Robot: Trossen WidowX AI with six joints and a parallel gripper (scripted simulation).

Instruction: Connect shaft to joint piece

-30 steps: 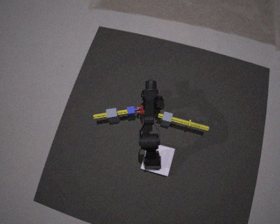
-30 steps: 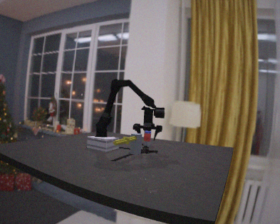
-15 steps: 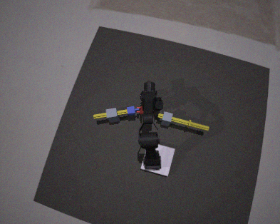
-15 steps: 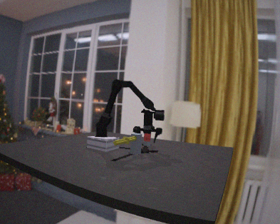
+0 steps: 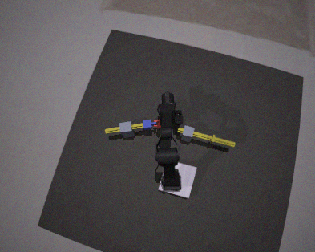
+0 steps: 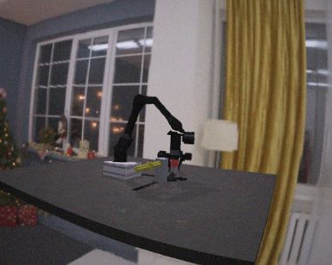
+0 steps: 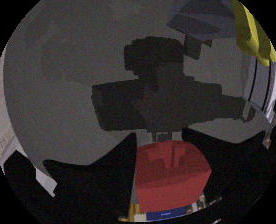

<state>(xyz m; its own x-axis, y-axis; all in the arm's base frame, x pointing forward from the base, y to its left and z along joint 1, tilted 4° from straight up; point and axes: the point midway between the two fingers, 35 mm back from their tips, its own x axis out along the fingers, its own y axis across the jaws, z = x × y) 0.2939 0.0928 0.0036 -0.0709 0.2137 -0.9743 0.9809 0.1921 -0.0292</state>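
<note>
Right now the red joint piece is 4 cm above my gripper tip and 1 cm to the left of it.
</note>
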